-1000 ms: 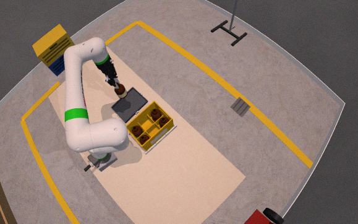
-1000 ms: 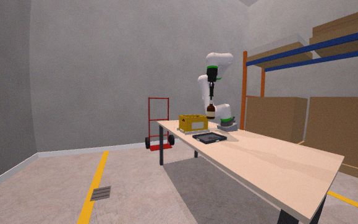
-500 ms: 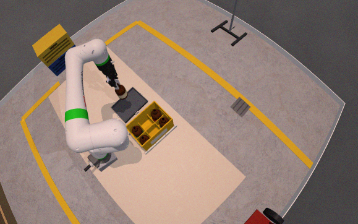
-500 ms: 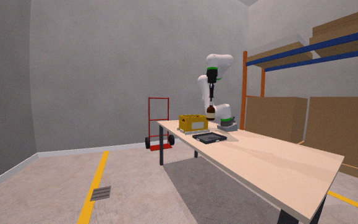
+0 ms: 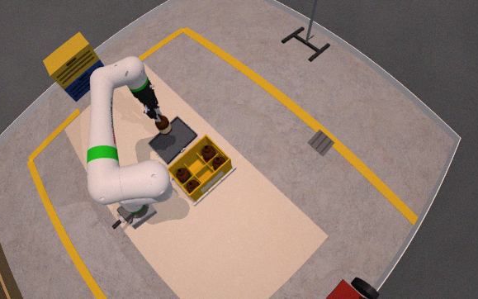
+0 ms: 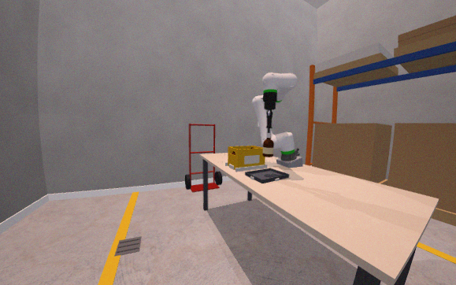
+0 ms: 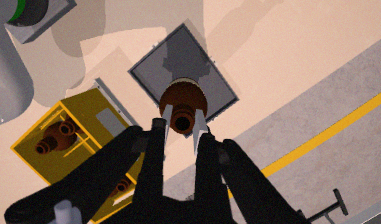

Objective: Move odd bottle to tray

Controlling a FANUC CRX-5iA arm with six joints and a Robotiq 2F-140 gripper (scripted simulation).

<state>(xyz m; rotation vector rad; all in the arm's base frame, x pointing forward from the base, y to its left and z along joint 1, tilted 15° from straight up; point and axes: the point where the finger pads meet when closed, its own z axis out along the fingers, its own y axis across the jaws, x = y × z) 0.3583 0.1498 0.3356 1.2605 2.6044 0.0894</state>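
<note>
The brown bottle is 90 mm below my hand. The rest, counted from my hand: yellow crate: 290 mm to the right, 230 mm below, 40 mm behind; dark tray: 300 mm below.
</note>
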